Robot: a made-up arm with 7 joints. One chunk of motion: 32 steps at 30 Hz.
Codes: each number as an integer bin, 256 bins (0 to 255) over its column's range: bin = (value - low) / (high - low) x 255, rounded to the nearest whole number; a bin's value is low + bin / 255 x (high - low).
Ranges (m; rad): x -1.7..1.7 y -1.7..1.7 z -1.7..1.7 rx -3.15..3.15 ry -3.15..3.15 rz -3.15..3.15
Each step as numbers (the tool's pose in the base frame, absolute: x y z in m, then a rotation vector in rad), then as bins.
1 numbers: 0.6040 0.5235 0.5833 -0.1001 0.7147 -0.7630
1 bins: 173 167 171 123 156 97
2 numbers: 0.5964 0.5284 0.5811 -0.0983 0.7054 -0.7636
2 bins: 172 167 171 124 156 97
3 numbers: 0.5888 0.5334 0.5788 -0.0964 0.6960 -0.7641
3 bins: 172 168 171 124 156 97
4 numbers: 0.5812 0.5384 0.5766 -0.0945 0.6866 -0.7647
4 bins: 171 168 171 124 155 97
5 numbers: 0.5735 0.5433 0.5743 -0.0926 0.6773 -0.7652
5 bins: 171 168 171 124 155 97
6 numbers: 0.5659 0.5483 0.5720 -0.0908 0.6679 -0.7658
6 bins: 170 169 170 124 155 97
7 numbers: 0.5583 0.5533 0.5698 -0.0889 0.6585 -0.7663
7 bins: 169 169 170 124 154 96
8 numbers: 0.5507 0.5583 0.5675 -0.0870 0.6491 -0.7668
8 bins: 169 169 170 124 154 96
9 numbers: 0.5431 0.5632 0.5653 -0.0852 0.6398 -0.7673
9 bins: 168 170 170 124 153 96
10 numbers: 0.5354 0.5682 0.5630 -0.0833 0.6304 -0.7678
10 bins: 168 170 170 124 153 96
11 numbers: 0.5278 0.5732 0.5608 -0.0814 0.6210 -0.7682
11 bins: 167 170 170 124 153 96
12 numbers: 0.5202 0.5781 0.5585 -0.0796 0.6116 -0.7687
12 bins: 167 171 169 124 152 96
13 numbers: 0.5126 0.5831 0.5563 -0.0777 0.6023 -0.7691
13 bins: 166 171 169 124 152 96
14 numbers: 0.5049 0.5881 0.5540 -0.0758 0.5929 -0.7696
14 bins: 165 172 169 124 151 96
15 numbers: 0.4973 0.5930 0.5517 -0.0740 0.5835 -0.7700
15 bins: 165 172 169 125 151 96
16 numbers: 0.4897 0.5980 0.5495 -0.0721 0.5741 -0.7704
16 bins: 164 172 169 125 151 96
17 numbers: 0.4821 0.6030 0.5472 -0.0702 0.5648 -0.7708
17 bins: 164 173 169 125 150 96
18 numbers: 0.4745 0.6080 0.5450 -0.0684 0.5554 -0.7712
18 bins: 163 173 168 125 150 96
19 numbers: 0.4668 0.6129 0.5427 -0.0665 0.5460 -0.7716
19 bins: 163 173 168 125 150 96
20 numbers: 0.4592 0.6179 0.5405 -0.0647 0.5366 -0.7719
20 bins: 162 174 168 125 149 96
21 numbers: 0.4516 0.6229 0.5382 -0.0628 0.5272 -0.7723
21 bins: 161 174 168 125 149 96
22 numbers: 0.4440 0.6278 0.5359 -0.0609 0.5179 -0.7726
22 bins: 161 175 168 125 148 96
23 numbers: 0.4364 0.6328 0.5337 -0.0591 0.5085 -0.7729
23 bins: 160 175 168 125 148 96
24 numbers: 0.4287 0.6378 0.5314 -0.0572 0.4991 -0.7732
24 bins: 160 175 167 125 148 96
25 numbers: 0.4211 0.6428 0.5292 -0.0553 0.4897 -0.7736
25 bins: 159 176 167 125 147 96
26 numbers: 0.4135 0.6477 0.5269 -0.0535 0.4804 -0.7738
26 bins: 159 176 167 125 147 96
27 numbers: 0.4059 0.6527 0.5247 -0.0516 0.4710 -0.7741
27 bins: 158 176 167 125 147 96
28 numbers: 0.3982 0.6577 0.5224 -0.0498 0.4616 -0.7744
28 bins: 157 177 167 125 146 96
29 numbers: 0.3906 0.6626 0.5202 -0.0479 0.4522 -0.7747
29 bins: 157 177 167 126 146 96
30 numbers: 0.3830 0.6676 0.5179 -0.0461 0.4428 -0.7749
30 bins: 156 178 166 126 145 96
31 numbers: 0.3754 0.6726 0.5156 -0.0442 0.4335 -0.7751
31 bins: 156 178 166 126 145 96
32 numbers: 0.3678 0.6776 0.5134 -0.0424 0.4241 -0.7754
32 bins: 155 178 166 126 145 96
